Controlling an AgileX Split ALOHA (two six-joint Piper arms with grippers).
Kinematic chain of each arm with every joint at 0, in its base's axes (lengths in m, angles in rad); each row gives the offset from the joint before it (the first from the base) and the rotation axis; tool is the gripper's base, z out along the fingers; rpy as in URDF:
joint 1: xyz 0 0 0.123 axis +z
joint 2: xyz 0 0 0 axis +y
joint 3: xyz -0.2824 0 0.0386 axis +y
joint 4: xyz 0.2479 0 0.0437 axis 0.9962 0 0.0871
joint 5: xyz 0 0 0 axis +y
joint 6: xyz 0.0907 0 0.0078 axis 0.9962 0 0.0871
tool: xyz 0 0 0 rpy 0 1.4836 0
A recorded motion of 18 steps. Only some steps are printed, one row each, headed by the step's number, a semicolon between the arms.
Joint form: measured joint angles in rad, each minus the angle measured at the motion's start. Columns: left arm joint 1, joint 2, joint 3, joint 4, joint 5, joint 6; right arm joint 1, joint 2, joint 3, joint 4, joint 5, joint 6.
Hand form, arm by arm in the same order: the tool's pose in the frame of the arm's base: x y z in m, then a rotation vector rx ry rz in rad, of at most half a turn. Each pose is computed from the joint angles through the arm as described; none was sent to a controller.
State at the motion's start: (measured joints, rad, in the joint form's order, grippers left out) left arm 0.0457 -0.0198 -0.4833 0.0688 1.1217 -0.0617; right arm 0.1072 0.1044 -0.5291 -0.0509 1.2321 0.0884
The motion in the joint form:
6: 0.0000 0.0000 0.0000 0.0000 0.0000 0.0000; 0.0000 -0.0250 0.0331 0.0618 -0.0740 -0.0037
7: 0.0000 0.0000 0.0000 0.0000 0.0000 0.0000; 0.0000 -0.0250 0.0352 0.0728 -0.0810 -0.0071
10: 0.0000 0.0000 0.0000 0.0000 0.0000 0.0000; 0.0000 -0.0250 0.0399 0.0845 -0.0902 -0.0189
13: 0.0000 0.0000 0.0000 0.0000 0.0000 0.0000; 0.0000 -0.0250 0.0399 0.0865 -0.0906 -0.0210
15: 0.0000 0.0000 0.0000 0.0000 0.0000 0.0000; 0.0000 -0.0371 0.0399 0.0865 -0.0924 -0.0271
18: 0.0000 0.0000 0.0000 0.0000 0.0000 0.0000; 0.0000 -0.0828 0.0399 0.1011 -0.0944 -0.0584
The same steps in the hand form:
6: -0.0089 0.0052 0.2677 -0.1186 2.0976 0.0735; 0.0026 0.0012 0.2687 -0.0257 2.2275 0.1187
7: -0.0089 0.0052 0.2677 -0.1186 2.0976 0.0735; 0.0031 0.0022 0.2686 -0.0299 2.2229 0.1309
10: -0.0089 0.0052 0.2677 -0.1186 2.0976 0.0735; 0.0038 0.0032 0.2679 -0.0432 2.2183 0.1392
13: -0.0089 0.0052 0.2677 -0.1186 2.0976 0.0735; 0.0038 0.0034 0.2680 -0.0456 2.2178 0.1405
15: -0.0089 0.0052 0.2677 -0.1186 2.0976 0.0735; 0.0022 0.0032 0.2682 -0.0523 2.2036 0.1381
18: -0.0089 0.0052 0.2677 -0.1186 2.0976 0.0735; -0.0045 0.0037 0.2683 -0.0869 2.1541 0.1408

